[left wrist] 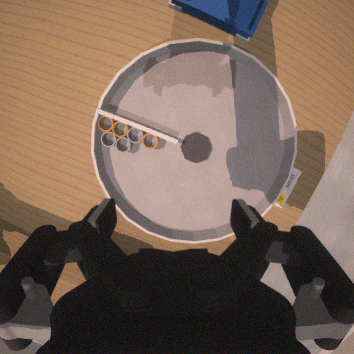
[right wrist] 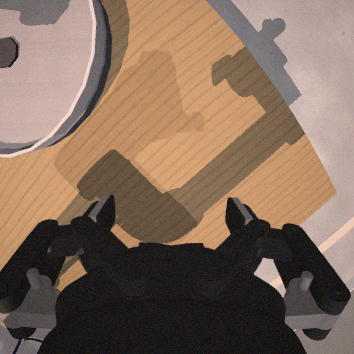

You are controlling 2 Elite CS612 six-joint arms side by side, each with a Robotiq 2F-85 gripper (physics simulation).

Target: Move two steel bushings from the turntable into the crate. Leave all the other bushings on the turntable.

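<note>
The turntable [left wrist: 200, 105] [right wrist: 45, 95] is a round grey dish with a raised rim. Three steel bushings [left wrist: 135, 134] [left wrist: 108, 139] [left wrist: 124, 145] and three orange-rimmed bushings [left wrist: 106, 123] [left wrist: 120, 129] [left wrist: 150, 141] stand close together beside its divider, at the left in the left wrist view. Part of the blue crate [left wrist: 215, 10] shows at the top of that view; its contents cannot be told. My left gripper [left wrist: 173, 210] is open and empty above the turntable's near side. My right gripper [right wrist: 170, 207] is open and empty over the table, off to the side of the turntable.
A thin white divider [left wrist: 145, 129] runs from the turntable's rim toward its dark hub [left wrist: 196, 147] [right wrist: 7, 52]. A small label plate [left wrist: 288, 187] sticks out at the rim. The wooden table [left wrist: 45, 75] [right wrist: 185, 30] carries arm shadows and ends at a curved edge on the right in the right wrist view.
</note>
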